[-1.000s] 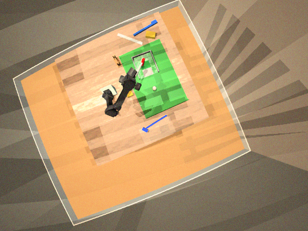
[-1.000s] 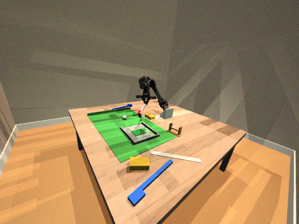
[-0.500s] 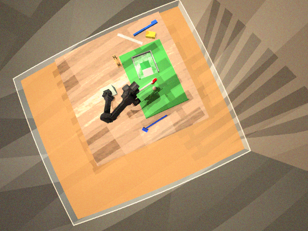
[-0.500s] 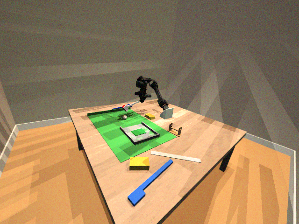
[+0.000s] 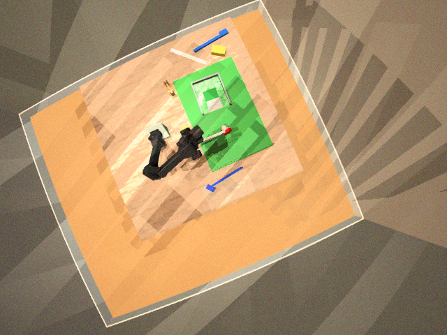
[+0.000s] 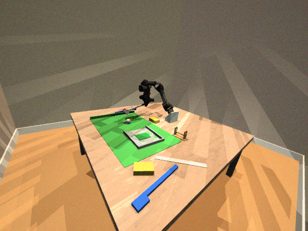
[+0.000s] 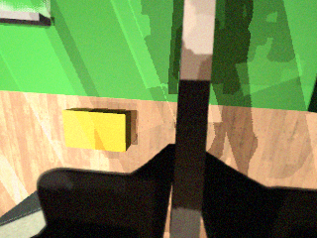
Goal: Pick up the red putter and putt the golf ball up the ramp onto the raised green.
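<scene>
Right now the red putter is 12 cm ahead of my gripper tip and 1 cm to the left of it. From my gripper tip the other things lie so: white golf ball (23 cm ahead, 5 cm to the left, 10 cm below); then green mat (26 cm ahead, 17 cm to the left, 13 cm below); then wooden stand (2 cm behind, 48 cm to the left, 9 cm below).
</scene>
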